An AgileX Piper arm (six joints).
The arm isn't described. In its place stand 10 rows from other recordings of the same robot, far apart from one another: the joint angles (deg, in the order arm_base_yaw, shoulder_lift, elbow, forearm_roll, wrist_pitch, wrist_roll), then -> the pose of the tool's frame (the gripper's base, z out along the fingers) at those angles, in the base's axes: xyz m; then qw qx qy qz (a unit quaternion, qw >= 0).
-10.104 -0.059 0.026 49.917 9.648 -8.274 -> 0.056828 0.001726 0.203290 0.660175 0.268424 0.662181 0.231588
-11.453 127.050 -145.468 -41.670 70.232 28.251 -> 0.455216 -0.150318 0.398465 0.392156 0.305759 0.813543 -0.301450
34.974 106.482 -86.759 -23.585 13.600 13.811 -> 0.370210 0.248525 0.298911 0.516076 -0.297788 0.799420 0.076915
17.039 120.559 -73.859 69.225 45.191 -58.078 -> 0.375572 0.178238 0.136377 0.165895 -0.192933 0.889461 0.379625
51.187 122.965 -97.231 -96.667 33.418 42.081 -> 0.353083 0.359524 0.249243 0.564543 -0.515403 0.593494 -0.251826
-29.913 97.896 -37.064 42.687 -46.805 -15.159 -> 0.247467 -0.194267 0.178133 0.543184 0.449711 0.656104 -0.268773
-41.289 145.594 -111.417 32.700 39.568 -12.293 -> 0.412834 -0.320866 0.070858 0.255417 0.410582 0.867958 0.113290
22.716 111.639 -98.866 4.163 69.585 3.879 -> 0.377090 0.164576 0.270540 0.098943 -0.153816 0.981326 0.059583
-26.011 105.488 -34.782 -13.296 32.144 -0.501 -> 0.196932 -0.108487 0.075714 0.078760 -0.119289 -0.989013 0.037682
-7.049 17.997 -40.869 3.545 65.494 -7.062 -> 0.027165 0.001800 0.328210 0.441552 -0.001009 0.896927 -0.023496
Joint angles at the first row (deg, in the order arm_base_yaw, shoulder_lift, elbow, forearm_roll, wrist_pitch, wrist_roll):
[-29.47, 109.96, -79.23, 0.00, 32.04, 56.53]
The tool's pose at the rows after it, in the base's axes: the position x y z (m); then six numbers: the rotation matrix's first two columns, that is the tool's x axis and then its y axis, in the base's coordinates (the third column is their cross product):
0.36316 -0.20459 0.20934 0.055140 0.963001 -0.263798 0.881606 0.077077 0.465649
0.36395 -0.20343 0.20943 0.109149 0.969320 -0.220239 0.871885 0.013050 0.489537
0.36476 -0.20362 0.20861 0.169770 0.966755 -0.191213 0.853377 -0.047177 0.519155
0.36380 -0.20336 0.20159 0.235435 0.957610 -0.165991 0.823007 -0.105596 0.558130
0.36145 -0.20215 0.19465 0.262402 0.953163 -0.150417 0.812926 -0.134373 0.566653
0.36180 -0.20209 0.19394 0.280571 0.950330 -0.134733 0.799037 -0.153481 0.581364
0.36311 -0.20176 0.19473 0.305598 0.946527 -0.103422 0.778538 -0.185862 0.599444
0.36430 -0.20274 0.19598 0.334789 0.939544 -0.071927 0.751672 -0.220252 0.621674
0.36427 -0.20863 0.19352 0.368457 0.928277 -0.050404 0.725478 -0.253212 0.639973
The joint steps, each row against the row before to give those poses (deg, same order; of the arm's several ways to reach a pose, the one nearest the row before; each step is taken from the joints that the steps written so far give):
[0.00, 0.00, 0.00, 0.62, -0.12, 2.89]
[0.00, 0.00, 0.00, 1.68, -0.07, 2.50]
[0.00, 0.00, 0.43, 0.39, -1.56, 3.50]
[0.00, 0.00, 2.18, 0.04, -4.20, 3.89]
[0.00, 0.04, 1.73, 0.06, -2.06, 1.70]
[-0.05, 0.00, 0.35, 1.09, -1.06, 0.33]
[-0.06, 0.00, 0.00, 2.37, -0.72, 0.00]
[-0.20, 0.00, 0.00, 2.48, -1.13, 0.00]
[-0.78, 0.58, 0.00, 1.83, -1.68, 0.00]

